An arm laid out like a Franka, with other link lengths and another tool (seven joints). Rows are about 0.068 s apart.
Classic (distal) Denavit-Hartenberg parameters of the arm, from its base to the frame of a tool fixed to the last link. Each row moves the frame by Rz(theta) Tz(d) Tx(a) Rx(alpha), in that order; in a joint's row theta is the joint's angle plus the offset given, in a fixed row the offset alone. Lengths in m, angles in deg.
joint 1: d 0.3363; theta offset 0; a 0; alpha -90
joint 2: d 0; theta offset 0; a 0; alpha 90
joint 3: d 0.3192; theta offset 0; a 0.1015; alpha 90
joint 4: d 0; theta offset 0; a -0.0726; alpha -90
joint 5: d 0.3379; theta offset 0; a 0; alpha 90
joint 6: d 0; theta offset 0; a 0.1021; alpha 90
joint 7: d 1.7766; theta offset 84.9; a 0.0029; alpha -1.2
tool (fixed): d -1.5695; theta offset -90; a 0; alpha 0
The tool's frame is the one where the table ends.
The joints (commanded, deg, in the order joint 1, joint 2, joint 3, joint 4, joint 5, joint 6, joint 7), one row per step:
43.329, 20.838, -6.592, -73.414, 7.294, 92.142, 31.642
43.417, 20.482, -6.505, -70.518, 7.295, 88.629, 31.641
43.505, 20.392, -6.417, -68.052, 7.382, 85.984, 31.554
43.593, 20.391, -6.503, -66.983, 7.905, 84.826, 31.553
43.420, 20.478, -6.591, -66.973, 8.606, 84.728, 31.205
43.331, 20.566, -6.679, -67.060, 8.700, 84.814, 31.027
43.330, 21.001, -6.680, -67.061, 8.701, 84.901, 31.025
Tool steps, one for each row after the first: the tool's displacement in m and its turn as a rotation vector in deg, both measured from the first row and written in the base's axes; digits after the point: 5 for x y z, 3 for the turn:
-0.00681, -0.00075, 0.02003, -0.084, 0.257, 0.592
-0.01219, -0.00043, 0.03519, -0.029, 0.395, 1.181
-0.01536, 0.00053, 0.04132, 0.311, 0.752, 1.362
-0.01534, 0.00057, 0.04031, 0.770, 1.265, 1.497
-0.01409, -0.00034, 0.03883, 0.782, 1.356, 1.493
-0.01307, 0.00053, 0.03399, 0.539, 1.608, 1.479

